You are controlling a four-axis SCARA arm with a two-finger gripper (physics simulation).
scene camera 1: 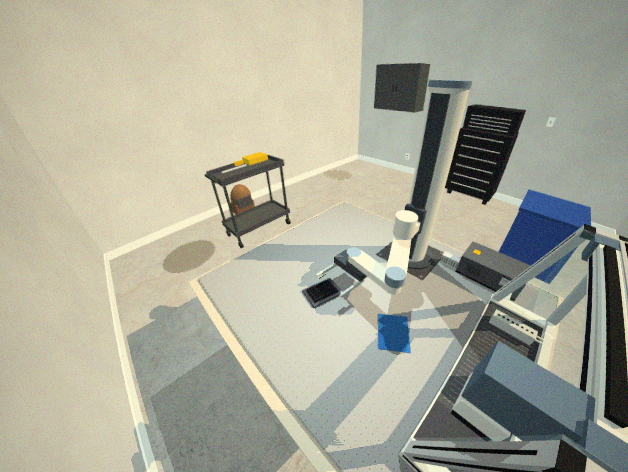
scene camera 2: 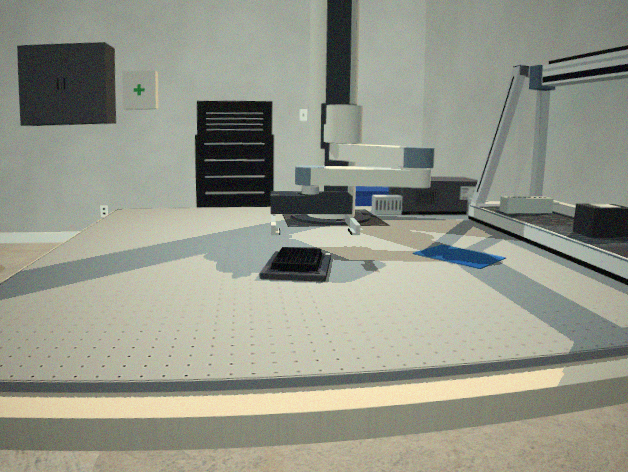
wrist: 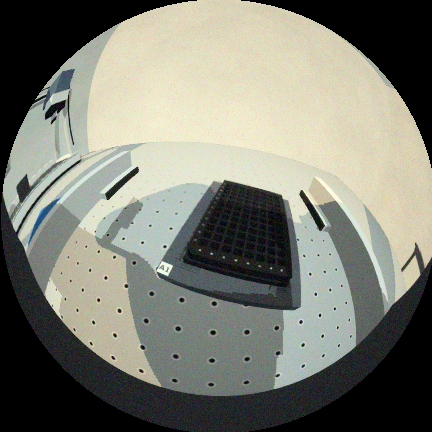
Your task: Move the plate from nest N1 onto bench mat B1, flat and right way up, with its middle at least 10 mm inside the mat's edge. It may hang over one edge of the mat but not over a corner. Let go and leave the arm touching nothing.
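The plate is black with a grid of wells and lies flat in the dark grey nest N1. Bench mat B1 is a flat blue sheet, to the right of the nest in scene camera 2 and at the far left in the wrist view. My gripper is open and empty. It is on the column side of the plate and seems a little higher. In the wrist view the plate shows between the two widely spread fingers, touching neither.
The arm's column stands behind the nest. A framed machine stands right of the mat. A dark grey box is near the column base. A trolley stands beyond the perforated table.
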